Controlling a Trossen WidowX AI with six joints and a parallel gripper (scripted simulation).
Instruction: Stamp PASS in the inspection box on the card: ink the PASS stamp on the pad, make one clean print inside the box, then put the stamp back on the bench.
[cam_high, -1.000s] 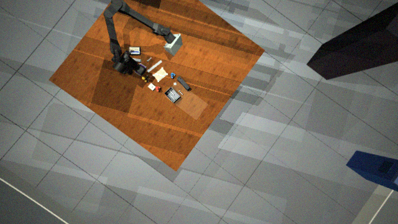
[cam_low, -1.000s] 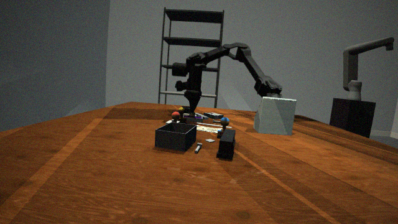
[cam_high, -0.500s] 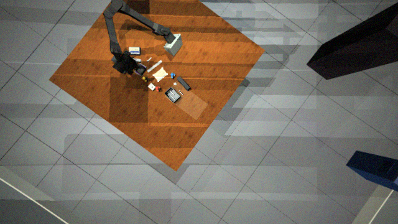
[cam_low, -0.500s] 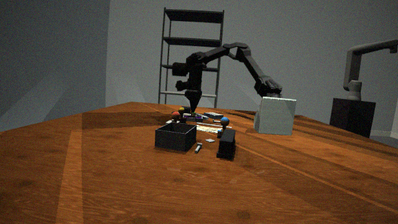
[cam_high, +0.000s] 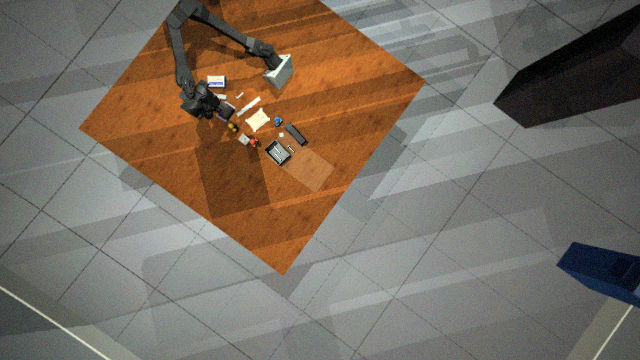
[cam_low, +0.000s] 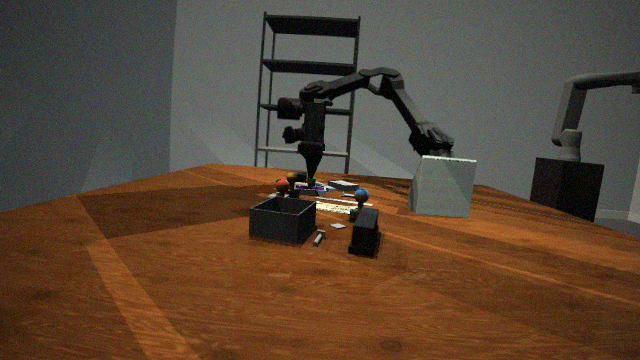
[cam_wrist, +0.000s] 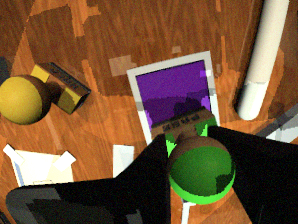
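Now: gripper tip 40 mm above the purple ink pad. From my gripper tip the other things lie so: green-knobbed stamp (right at my gripper tip); then yellow-knobbed stamp (90 mm to the left, 40 mm ahead, 30 mm below); then white rod (80 mm to the right, 70 mm ahead, 40 mm below).
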